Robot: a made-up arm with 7 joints.
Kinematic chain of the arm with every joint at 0, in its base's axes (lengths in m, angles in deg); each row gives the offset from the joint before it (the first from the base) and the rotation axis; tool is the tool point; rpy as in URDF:
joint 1: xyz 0 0 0.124 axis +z
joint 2: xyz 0 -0.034 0.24 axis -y
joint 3: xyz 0 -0.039 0.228 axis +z
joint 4: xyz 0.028 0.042 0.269 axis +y
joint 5: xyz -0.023 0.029 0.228 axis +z
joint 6: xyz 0 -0.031 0.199 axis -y
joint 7: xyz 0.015 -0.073 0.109 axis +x
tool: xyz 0 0 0 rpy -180 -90 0
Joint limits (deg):
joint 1: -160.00..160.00
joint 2: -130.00..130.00
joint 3: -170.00..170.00
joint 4: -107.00..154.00
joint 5: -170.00..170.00
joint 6: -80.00..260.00
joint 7: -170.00..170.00
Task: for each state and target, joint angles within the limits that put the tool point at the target. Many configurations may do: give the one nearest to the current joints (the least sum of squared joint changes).
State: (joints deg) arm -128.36 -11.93 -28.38 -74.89 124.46 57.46 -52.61
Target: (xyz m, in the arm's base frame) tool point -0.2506 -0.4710 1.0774
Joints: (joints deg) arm -139.06 -50.40 -38.15 -60.48 127.35 60.47 -52.61
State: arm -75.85 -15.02 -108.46 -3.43 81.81 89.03 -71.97
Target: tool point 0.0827 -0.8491 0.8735
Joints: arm -74.78 -61.38 -104.40 -3.47 89.52 68.23 -71.97
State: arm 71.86 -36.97 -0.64 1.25 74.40 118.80 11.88
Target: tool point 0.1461 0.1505 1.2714
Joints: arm 83.55 -9.14 -0.72 -9.23 80.17 100.99 11.88
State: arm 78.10 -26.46 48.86 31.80 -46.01 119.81 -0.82
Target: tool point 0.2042 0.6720 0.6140
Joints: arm 57.95 -48.59 39.96 85.02 -33.96 141.66 -0.82
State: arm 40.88 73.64 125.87 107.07 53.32 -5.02 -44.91
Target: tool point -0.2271 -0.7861 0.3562
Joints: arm 85.10 51.85 151.99 68.08 55.25 -4.29 -44.91
